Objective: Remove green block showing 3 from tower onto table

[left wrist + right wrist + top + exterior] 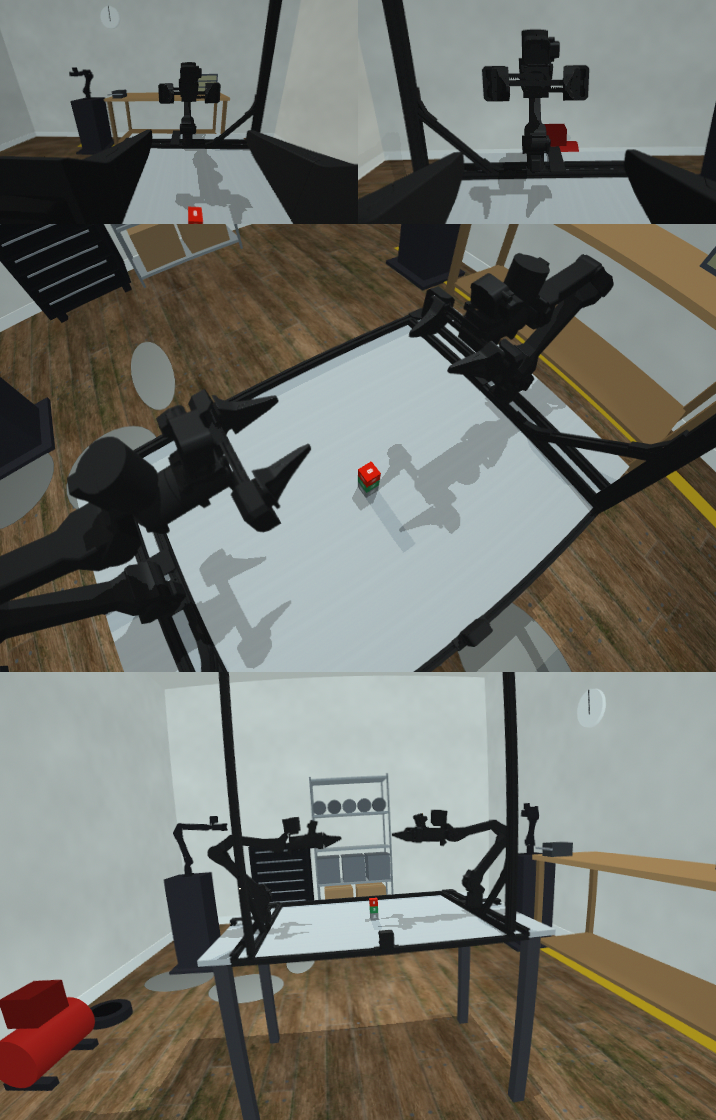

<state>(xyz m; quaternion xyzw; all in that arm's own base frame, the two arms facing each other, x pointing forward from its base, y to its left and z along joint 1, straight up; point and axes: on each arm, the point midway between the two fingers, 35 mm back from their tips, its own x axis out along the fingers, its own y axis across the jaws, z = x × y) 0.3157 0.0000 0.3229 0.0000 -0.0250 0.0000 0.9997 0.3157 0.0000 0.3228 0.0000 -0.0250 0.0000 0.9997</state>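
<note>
Right now my left hand is 27 cm above the red block showing 8, 15 cm to the left of it and 1 cm past it. Also, from my left hand: green block showing 3: 30 cm below, 15 cm to the right, 1 cm behind.
Now: the green block showing 3 10 mm behind my right hand, 130 mm to the left of it and 300 mm below it. The rest, counted from my right hand: red block showing 8: 10 mm behind, 130 mm to the left, 270 mm below.
</note>
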